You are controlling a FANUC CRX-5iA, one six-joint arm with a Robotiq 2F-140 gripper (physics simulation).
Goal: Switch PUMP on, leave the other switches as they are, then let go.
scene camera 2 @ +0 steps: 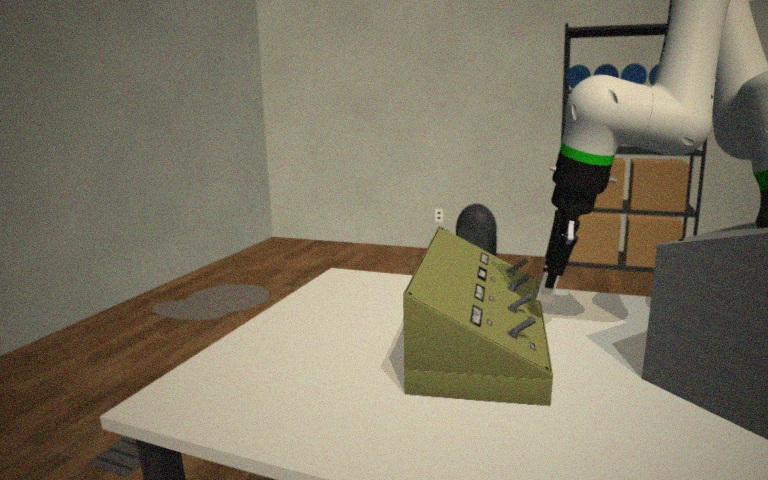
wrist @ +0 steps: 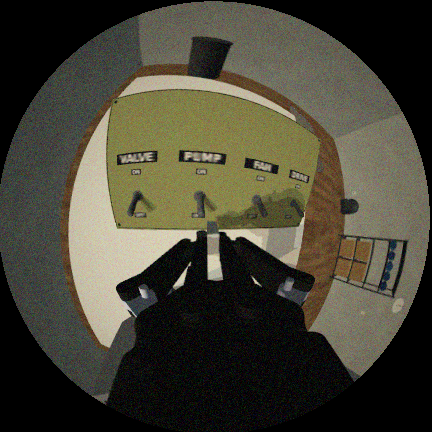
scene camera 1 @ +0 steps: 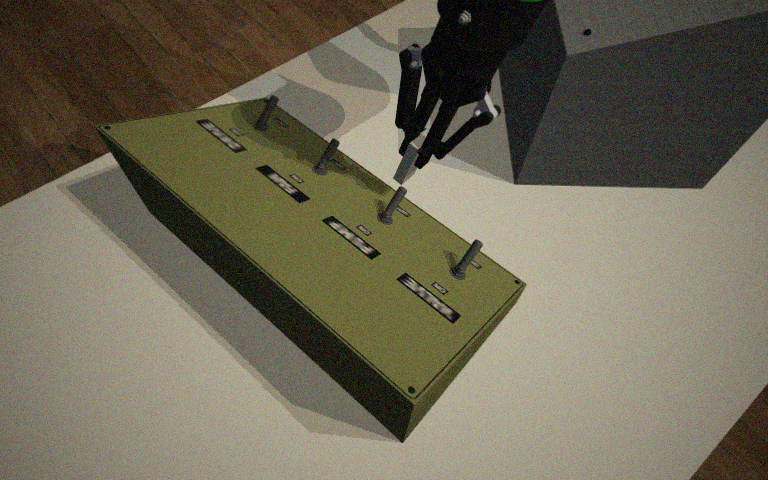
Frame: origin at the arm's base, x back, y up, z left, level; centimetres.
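Seen in the pictures: gripper, fingertip midpoint: (scene camera 2: 543, 299) (wrist: 211, 229) (scene camera 1: 403, 176).
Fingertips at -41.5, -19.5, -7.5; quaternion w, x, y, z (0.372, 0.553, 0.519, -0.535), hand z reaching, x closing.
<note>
Pixels of each thing's top centre, then the offset from my fingertips to it, as dx, dy, dz. Level surfaces: height alone.
- PUMP switch, middle of its top: (scene camera 1: 395, 194) (wrist: 201, 203) (scene camera 2: 522, 292) -4.0, +2.0, +2.4
- VALVE switch, middle of its top: (scene camera 1: 471, 249) (wrist: 128, 203) (scene camera 2: 524, 316) -3.0, +2.0, +14.3
- FAN switch, middle of its top: (scene camera 1: 327, 145) (wrist: 265, 206) (scene camera 2: 520, 273) -5.1, +2.0, -9.6
- DRIVE switch, middle of its top: (scene camera 1: 266, 101) (scene camera 2: 519, 258) (wrist: 303, 208) -6.1, +2.0, -21.5
- white table, its level: dy -11.2
The olive sloped switch box (scene camera 1: 271, 254) (scene camera 2: 453, 339) (wrist: 200, 120) stands on the table. The PUMP switch (scene camera 1: 392, 204) (scene camera 2: 519, 302) (wrist: 200, 204) is a grey lever, second from the left in the wrist view, leaning toward its OFF mark. The VALVE switch (scene camera 1: 467, 259) (scene camera 2: 521, 326) (wrist: 134, 203), FAN switch (scene camera 1: 326, 156) (scene camera 2: 519, 282) (wrist: 259, 205) and DRIVE switch (scene camera 1: 266, 113) (wrist: 297, 208) also lean to their OFF side. My gripper (scene camera 1: 405, 164) (scene camera 2: 547, 287) (wrist: 211, 229) is shut and empty, at the box's low edge, close to the PUMP lever; contact is not visible.
A dark grey block (scene camera 1: 640, 113) (scene camera 2: 707, 316) stands behind my gripper on the arm's side. The white table (scene camera 1: 594, 339) (scene camera 2: 254, 384) carries the box. A shelf rack (scene camera 2: 565, 113) stands at the wall. A black bin (wrist: 207, 57) stands beyond the table.
</note>
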